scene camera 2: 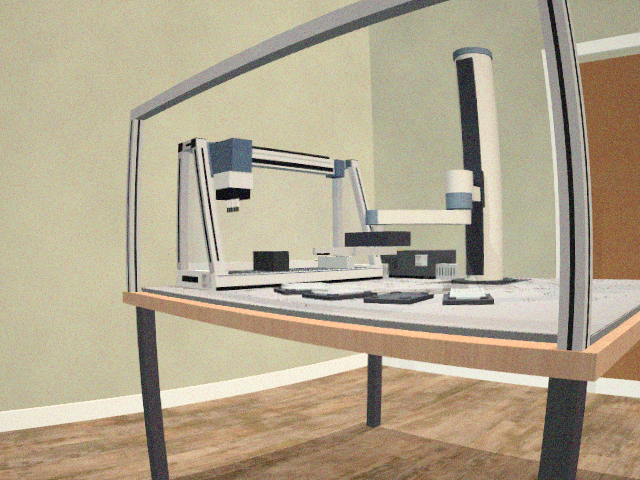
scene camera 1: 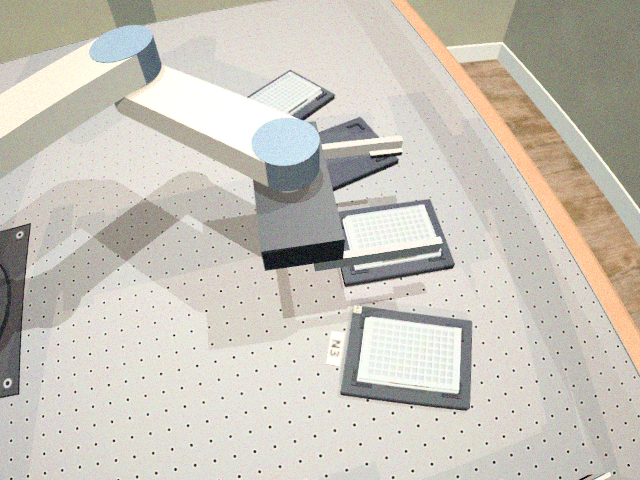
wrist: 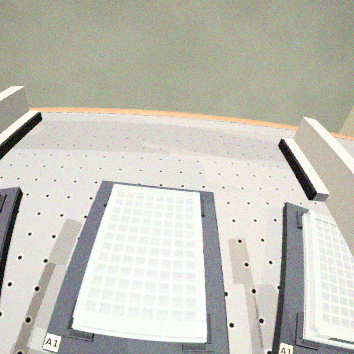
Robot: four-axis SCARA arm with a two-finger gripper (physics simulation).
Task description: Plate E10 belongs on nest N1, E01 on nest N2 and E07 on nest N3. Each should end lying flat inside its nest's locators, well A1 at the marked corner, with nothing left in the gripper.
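Places are measured from the arm's base along level axes (x down, y left, z ahead), in millimetres.
Pixels of known places: gripper, fingertip midpoint: (scene camera 2: 333, 251) (scene camera 1: 419, 189) (wrist: 159, 110).
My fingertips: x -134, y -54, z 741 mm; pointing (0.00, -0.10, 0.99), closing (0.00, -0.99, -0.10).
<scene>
Ahead of a thing's pixels: the offset from my fingertips to its top centre. "spot": to the spot under its first point.
My gripper (scene camera 1: 421, 195) (wrist: 159, 110) is open and empty, its fingers spread above and wider than a white plate {dy +3, dx +95, dz -22 mm} (scene camera 1: 390, 227) (wrist: 142, 260). That plate lies flat inside the locators of the dark middle nest {dy +3, dx +106, dz -22 mm} (scene camera 1: 440, 227) (wrist: 214, 280), whose A1 tag shows in the wrist view. Another white plate {dy -172, dx +95, dz -59 mm} (scene camera 1: 410, 353) (wrist: 335, 280) lies flat on nest N3 {dy -172, dx +105, dz -59 mm} (scene camera 1: 466, 356) (wrist: 291, 280). A bare dark nest {dy +187, dx +105, dz -45 mm} (scene camera 1: 356, 166) (scene camera 2: 398, 297) is partly behind one finger. A third plate {dy +347, dx +95, dz -106 mm} (scene camera 1: 286, 93) (scene camera 2: 467, 293) sits on the far nest {dy +347, dx +104, dz -107 mm} (scene camera 1: 323, 103) (scene camera 2: 467, 301). Plate names and well A1 cannot be read.
The arm's dark hand (scene camera 1: 297, 222) (scene camera 2: 377, 238) hangs over the perforated table top beside the middle nest. A gantry machine (scene camera 2: 292, 160) with a black block {spot: dy -479, dx +35, dz -175 mm} (scene camera 2: 270, 260) on its deck and dark boxes {spot: dy -198, dx +48, dz -815 mm} (scene camera 2: 439, 260) stand behind. A frame post {spot: dy +751, dx -65, dz +303 mm} (scene camera 2: 566, 206) rises at the table's corner.
</scene>
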